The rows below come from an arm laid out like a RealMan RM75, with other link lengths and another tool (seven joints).
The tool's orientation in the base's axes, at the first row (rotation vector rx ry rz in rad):
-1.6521, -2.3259, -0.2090
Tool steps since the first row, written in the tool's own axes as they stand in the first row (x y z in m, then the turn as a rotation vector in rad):
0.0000, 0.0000, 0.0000, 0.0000, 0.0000, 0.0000
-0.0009, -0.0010, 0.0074, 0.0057, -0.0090, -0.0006
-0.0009, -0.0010, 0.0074, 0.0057, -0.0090, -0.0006
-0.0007, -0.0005, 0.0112, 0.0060, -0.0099, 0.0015
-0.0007, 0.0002, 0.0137, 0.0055, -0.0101, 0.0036
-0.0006, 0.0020, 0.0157, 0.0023, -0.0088, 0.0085
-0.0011, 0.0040, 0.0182, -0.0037, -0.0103, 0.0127
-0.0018, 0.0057, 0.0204, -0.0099, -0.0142, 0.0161
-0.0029, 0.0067, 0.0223, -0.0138, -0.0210, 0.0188
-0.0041, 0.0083, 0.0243, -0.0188, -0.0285, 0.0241
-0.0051, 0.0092, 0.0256, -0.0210, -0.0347, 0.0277
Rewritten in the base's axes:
0.0000, 0.0000, 0.0000, 0.0000, 0.0000, 0.0000
-0.0017, 0.0009, -0.0073, -0.0101, 0.0019, 0.0027
-0.0017, 0.0009, -0.0073, -0.0101, 0.0019, 0.0027
-0.0019, 0.0023, -0.0108, -0.0114, 0.0025, 0.0009
-0.0016, 0.0032, -0.0132, -0.0117, 0.0026, -0.0013
-0.0002, 0.0045, -0.0152, -0.0102, 0.0015, -0.0070
0.0015, 0.0054, -0.0178, -0.0104, -0.0033, -0.0128
0.0030, 0.0059, -0.0202, -0.0126, -0.0092, -0.0177
0.0040, 0.0058, -0.0224, -0.0182, -0.0143, -0.0212
0.0056, 0.0058, -0.0247, -0.0245, -0.0198, -0.0275
0.0066, 0.0056, -0.0263, -0.0302, -0.0229, -0.0313

